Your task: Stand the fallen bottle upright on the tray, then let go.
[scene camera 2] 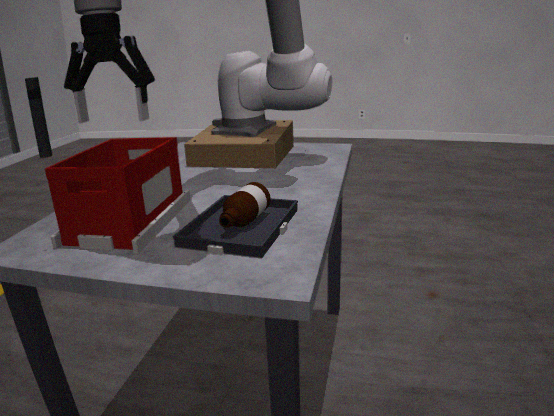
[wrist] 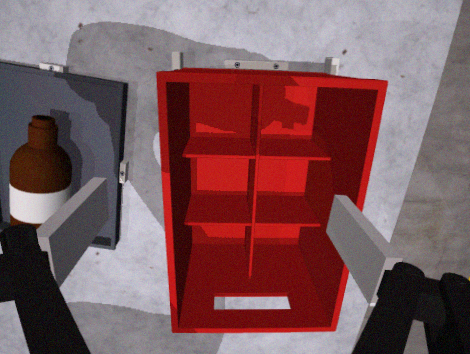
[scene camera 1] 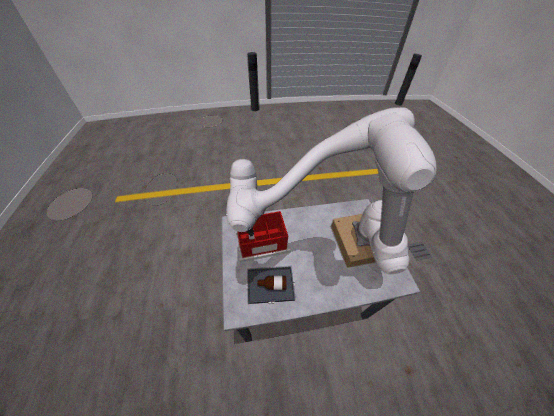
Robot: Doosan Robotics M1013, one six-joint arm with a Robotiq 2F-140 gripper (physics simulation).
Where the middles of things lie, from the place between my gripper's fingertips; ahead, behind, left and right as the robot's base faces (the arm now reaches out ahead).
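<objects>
With the brown bottle point(scene camera 2: 245, 205) as my reference, I find my hand 0.21 m above it. My hand is also 0.22 m to the right of the bottle and 0.13 m past it.
</objects>
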